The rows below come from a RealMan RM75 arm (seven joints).
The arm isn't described. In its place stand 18 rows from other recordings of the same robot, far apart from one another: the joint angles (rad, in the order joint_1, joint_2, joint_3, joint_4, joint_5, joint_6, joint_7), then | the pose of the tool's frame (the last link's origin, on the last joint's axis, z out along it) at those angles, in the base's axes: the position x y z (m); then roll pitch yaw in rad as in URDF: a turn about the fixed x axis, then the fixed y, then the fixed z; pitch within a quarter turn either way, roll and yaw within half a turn.
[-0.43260 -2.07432 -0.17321 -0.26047 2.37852 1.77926 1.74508] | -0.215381 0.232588 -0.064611 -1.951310 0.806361 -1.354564
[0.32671 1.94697 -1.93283 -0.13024 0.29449 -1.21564 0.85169] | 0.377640 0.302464 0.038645 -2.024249 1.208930 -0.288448
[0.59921 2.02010 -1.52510 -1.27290 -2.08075 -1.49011 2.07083] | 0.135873 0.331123 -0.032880 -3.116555 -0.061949 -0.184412
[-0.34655 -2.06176 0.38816 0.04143 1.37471 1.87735 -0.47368] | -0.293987 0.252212 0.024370 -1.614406 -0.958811 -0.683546
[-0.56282 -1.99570 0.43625 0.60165 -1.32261 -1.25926 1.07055] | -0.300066 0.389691 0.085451 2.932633 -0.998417 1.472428
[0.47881 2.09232 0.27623 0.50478 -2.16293 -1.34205 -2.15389] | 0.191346 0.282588 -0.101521 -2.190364 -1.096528 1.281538
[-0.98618 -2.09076 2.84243 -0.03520 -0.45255 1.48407 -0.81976] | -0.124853 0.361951 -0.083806 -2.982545 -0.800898 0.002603
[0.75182 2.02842 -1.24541 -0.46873 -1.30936 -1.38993 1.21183] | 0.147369 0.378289 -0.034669 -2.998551 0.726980 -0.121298
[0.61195 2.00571 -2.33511 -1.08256 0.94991 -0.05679 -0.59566] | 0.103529 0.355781 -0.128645 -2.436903 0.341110 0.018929
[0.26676 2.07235 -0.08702 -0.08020 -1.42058 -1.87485 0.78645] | 0.329561 0.233407 0.057460 -1.126944 1.137077 0.935760
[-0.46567 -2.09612 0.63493 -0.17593 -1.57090 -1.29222 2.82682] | -0.296900 0.244962 -0.112587 -2.566892 -0.660933 0.197865
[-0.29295 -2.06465 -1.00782 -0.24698 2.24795 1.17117 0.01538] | -0.369038 0.297583 0.015051 -1.417034 -0.721999 -0.056300
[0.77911 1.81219 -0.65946 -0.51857 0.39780 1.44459 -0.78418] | 0.322755 0.379055 0.082398 -2.752809 0.033766 -1.264281
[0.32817 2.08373 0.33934 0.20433 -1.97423 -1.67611 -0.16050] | 0.287877 0.262474 -0.012685 -1.502998 0.540554 0.540666
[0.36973 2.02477 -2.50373 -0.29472 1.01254 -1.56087 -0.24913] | 0.286703 0.302173 0.017552 -1.405354 0.437473 0.529295
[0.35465 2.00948 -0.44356 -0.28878 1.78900 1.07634 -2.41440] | 0.399497 0.315438 0.060001 -1.916193 0.765251 -0.234648
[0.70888 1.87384 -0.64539 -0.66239 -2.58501 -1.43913 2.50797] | 0.311234 0.382094 0.079162 -2.857998 0.248619 -1.377100
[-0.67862 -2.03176 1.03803 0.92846 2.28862 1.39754 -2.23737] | -0.214500 0.388896 0.008504 -2.905731 -0.139365 0.775210
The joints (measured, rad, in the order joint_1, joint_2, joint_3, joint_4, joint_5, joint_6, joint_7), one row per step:
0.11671 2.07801 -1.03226 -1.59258 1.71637 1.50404 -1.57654
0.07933 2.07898 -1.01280 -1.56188 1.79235 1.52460 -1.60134
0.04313 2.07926 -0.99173 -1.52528 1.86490 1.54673 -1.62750
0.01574 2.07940 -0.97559 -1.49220 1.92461 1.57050 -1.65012
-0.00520 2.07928 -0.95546 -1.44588 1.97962 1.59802 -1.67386
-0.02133 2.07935 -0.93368 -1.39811 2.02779 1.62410 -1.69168
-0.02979 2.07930 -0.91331 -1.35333 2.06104 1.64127 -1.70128
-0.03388 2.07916 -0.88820 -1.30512 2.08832 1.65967 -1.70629
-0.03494 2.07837 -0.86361 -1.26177 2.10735 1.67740 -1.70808
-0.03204 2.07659 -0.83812 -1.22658 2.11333 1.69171 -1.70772
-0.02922 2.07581 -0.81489 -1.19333 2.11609 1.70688 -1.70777
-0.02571 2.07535 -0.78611 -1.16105 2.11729 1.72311 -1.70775
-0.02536 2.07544 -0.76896 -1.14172 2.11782 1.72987 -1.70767
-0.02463 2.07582 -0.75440 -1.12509 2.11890 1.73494 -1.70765
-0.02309 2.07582 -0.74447 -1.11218 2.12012 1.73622 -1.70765
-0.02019 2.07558 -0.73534 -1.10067 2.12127 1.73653 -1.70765
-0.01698 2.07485 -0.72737 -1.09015 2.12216 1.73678 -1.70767
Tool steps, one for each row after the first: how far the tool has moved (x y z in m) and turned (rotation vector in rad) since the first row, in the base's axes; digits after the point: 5 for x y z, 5 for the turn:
0.00965 -0.00911 0.00657 0.01411 0.06757 -0.00696
0.02072 -0.01841 0.01340 0.03406 0.13289 -0.01727
0.02939 -0.02667 0.01865 0.05082 0.18606 -0.02042
0.03974 -0.03415 0.02334 0.06872 0.24067 -0.02741
0.05000 -0.04091 0.02784 0.08770 0.29360 -0.03809
0.05937 -0.04524 0.03122 0.10408 0.33802 -0.05539
0.06920 -0.04918 0.03451 0.11964 0.38212 -0.07598
0.07787 -0.05261 0.03722 0.13193 0.41865 -0.09455
0.08524 -0.05483 0.03955 0.14175 0.44164 -0.11203
0.09188 -0.05718 0.04080 0.14848 0.46239 -0.12749
0.09859 -0.05993 0.04281 0.15955 0.48239 -0.14230
0.10312 -0.06182 0.04396 0.16831 0.49508 -0.15505
0.10685 -0.06331 0.04489 0.17645 0.50698 -0.16567
0.10959 -0.06389 0.04557 0.18303 0.51655 -0.17446
0.11181 -0.06394 0.04633 0.18932 0.52515 -0.18144
0.11370 -0.06381 0.04704 0.19454 0.53250 -0.18717

